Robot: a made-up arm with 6 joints. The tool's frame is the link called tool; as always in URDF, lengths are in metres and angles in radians. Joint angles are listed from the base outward.
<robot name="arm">
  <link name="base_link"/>
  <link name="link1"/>
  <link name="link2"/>
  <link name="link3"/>
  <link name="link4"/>
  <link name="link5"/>
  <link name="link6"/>
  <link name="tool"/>
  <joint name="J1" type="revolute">
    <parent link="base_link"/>
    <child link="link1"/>
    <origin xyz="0 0 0.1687"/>
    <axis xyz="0 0 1"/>
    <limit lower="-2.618" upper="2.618"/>
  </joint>
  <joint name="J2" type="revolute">
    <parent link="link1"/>
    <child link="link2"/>
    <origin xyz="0 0 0" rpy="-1.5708 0 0"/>
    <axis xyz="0 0 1"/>
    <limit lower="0" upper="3.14"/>
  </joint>
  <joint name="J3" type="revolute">
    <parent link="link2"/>
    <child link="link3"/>
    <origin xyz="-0.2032 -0.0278 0"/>
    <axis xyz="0 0 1"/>
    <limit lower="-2.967" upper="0"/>
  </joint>
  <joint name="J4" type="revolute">
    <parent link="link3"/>
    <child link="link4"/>
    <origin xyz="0.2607 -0.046 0" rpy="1.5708 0 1.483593"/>
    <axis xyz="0 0 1"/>
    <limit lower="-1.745" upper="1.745"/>
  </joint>
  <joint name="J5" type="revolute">
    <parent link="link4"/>
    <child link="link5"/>
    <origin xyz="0 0 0" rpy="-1.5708 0 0"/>
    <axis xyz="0 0 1"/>
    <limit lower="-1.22" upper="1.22"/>
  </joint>
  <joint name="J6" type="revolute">
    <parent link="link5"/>
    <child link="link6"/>
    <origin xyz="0.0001 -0.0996 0" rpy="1.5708 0 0"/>
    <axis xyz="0 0 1"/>
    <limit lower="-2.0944" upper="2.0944"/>
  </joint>
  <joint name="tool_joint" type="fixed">
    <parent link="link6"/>
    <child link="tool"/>
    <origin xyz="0 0 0"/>
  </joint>
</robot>
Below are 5 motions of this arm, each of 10 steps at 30 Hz.
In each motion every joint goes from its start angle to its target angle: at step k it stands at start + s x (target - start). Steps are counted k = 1, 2, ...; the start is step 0. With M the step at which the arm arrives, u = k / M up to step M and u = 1 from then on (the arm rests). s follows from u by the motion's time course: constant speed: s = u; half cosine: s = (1 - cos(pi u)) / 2; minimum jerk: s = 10 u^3 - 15 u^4 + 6 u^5.
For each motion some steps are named. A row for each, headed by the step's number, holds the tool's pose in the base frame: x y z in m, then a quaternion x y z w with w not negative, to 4 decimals.
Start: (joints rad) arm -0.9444 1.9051 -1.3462 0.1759 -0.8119 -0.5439
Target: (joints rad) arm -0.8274 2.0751 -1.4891 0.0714 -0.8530 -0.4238
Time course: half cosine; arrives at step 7
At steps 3, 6, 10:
3: 0.2678 -0.3526 0.2762 0.1801 0.5488 -0.5179 0.6310
6: 0.3033 -0.3423 0.2629 0.1517 0.5521 -0.4805 0.6642
10: 0.3064 -0.3412 0.2616 0.1492 0.5524 -0.4771 0.6671

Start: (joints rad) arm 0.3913 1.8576 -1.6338 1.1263 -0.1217 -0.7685
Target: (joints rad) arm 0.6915 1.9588 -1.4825 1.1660 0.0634 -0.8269
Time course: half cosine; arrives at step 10
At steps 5, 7, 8, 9, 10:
5: 0.3875 0.2300 0.2803 -0.0680 0.7870 0.2543 0.5579
7: 0.3615 0.2663 0.2491 -0.1235 0.8092 0.2767 0.5033
8: 0.3503 0.2789 0.2375 -0.1446 0.8160 0.2843 0.4821
9: 0.3428 0.2866 0.2301 -0.1580 0.8199 0.2888 0.4683
10: 0.3401 0.2892 0.2276 -0.1627 0.8212 0.2903 0.4635

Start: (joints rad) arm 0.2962 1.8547 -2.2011 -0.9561 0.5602 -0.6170
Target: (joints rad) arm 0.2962 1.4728 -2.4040 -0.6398 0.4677 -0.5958
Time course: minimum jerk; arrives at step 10
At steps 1, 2, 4, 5, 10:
1: 0.3964 0.0759 0.4973 -0.4095 0.5398 -0.5286 0.5114
2: 0.3892 0.0745 0.5076 -0.3995 0.5366 -0.5254 0.5257
4: 0.3467 0.0659 0.5595 -0.3469 0.5144 -0.5057 0.5995
5: 0.3125 0.0586 0.5927 -0.3101 0.4931 -0.4893 0.6491
10: 0.2028 0.0338 0.6670 -0.2119 0.4124 -0.4343 0.7723

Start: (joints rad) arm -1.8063 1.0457 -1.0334 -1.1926 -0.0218 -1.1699
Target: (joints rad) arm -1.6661 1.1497 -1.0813 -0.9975 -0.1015 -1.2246
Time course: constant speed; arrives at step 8
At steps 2, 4, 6, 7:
2: -0.0538 -0.2832 0.4073 0.1996 -0.6489 0.6576 0.3265
4: -0.0431 -0.2906 0.4051 0.2057 -0.6483 0.6701 0.2974
6: -0.0320 -0.2975 0.4030 0.2111 -0.6471 0.6818 0.2683
7: -0.0263 -0.3008 0.4019 0.2135 -0.6463 0.6873 0.2537

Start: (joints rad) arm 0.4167 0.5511 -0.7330 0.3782 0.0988 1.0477
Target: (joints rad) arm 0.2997 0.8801 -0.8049 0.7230 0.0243 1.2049
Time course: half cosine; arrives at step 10
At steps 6, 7, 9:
6: 0.2181 0.0802 0.3851 0.4374 0.5281 0.6351 0.3556
7: 0.2282 0.0792 0.3788 0.4676 0.5145 0.6359 0.3353
9: 0.2414 0.0772 0.3699 0.5066 0.4941 0.6353 0.3094

